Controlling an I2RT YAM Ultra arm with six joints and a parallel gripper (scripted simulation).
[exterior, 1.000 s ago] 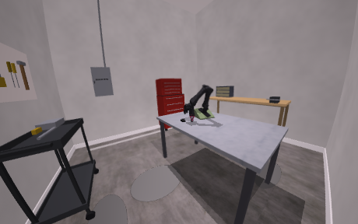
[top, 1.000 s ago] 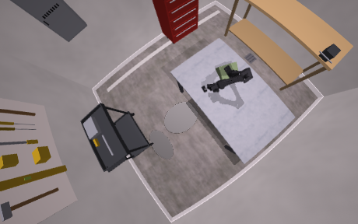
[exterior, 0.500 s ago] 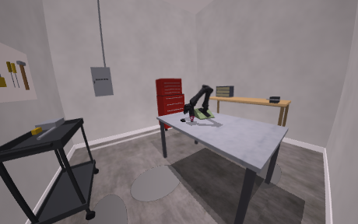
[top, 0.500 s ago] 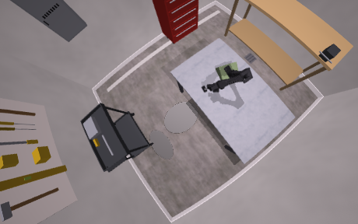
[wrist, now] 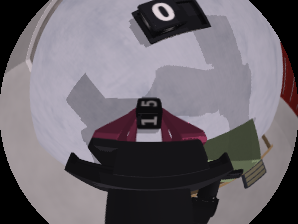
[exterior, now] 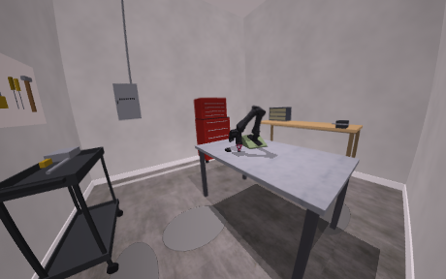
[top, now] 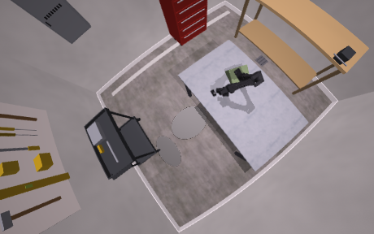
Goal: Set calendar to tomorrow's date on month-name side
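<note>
The black calendar cube lies right at my hand.
</note>
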